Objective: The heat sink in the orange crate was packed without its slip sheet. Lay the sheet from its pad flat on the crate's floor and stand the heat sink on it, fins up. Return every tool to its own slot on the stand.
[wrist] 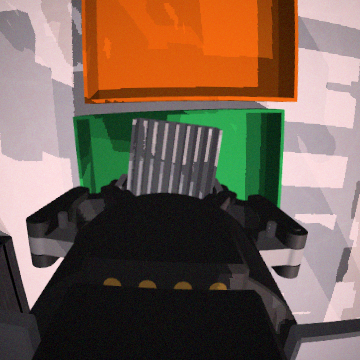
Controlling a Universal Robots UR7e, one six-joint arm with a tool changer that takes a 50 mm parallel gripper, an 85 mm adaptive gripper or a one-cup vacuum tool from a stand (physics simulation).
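Frame: origin at the arm's base, x right, y ahead, z up, level; metres.
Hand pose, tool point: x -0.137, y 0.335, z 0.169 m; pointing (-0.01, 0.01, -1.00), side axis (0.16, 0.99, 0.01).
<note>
Each offset is from my tool point to the top centre of the thing.
The heat sink {dx -0.005, dy +0.002, dz -0.156 m} [175, 157] is a grey finned block, fins up, turned slightly relative to the crates. My gripper [173, 188], the adaptive one with black linkages, is shut on the heat sink, one finger at its left side and one at its right. The heat sink hangs over the green crate {dx +0.007, dy +0.013, dz -0.213 m} [232, 145]; its near end is hidden by the gripper body. The orange crate {dx -0.137, dy +0.036, dz -0.213 m} [190, 94] is at the top of the view, cut off by the frame edge, with its bare orange floor showing in part. The slip sheet and its pad do not show as distinct things.
The green crate's right wall stands close beside the gripper's right linkage. The orange crate's near wall lies just beyond the green crate's far rim, with a narrow gap between them. A dark object [10, 280] stands at the lower left edge.
</note>
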